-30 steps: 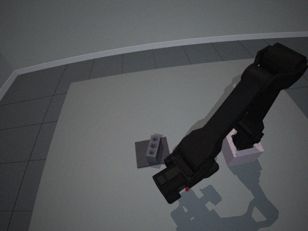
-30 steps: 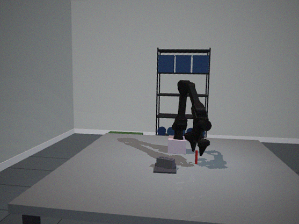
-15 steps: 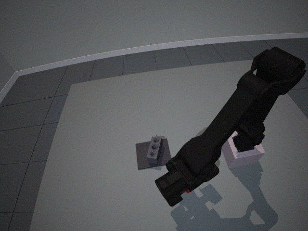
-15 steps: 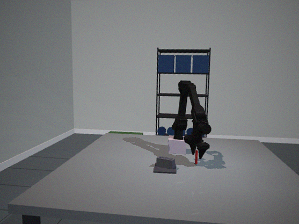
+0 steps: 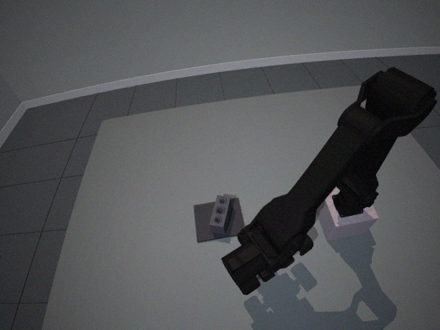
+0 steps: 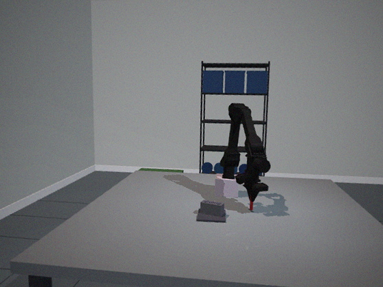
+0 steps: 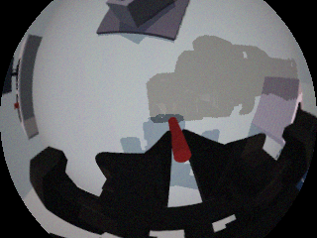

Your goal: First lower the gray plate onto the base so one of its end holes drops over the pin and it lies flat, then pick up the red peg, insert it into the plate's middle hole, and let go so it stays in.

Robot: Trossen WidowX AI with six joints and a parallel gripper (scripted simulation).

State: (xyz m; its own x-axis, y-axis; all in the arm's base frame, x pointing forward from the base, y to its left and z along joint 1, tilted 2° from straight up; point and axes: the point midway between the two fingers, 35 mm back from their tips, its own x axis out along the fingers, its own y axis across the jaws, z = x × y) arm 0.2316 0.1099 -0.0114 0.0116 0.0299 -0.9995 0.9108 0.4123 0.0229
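My gripper tip is 180 mm to the left of the gray plate and 100 mm short of it. From my gripper tip the other things lie so: red peg right at my gripper tip; then dark square base 160 mm to the right, 110 mm ahead, 30 mm below.
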